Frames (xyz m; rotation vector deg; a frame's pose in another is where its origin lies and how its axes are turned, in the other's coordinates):
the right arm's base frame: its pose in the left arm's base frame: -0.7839 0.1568 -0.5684 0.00 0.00 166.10
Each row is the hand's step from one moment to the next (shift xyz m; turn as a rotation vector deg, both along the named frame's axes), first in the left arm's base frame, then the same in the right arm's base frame.
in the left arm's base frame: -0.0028 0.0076 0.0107 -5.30 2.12 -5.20
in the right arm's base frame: 0.0045 -0.0067 0.0107 5.65 -0.78 -5.20
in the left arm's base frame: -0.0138 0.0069 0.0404 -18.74 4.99 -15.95
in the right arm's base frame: 0.0151 -0.0034 0.0404 19.39 -0.34 -15.95
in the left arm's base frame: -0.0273 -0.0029 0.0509 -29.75 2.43 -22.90
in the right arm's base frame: 0.0258 0.0094 0.0509 29.46 4.79 -22.90
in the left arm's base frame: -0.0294 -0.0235 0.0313 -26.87 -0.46 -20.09
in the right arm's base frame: 0.0229 0.0299 0.0313 25.97 6.90 -20.09
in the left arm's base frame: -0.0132 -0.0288 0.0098 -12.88 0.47 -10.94
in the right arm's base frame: 0.0059 0.0311 0.0098 12.62 2.64 -10.94
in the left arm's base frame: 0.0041 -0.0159 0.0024 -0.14 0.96 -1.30
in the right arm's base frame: -0.0078 0.0144 0.0024 0.37 -0.90 -1.30
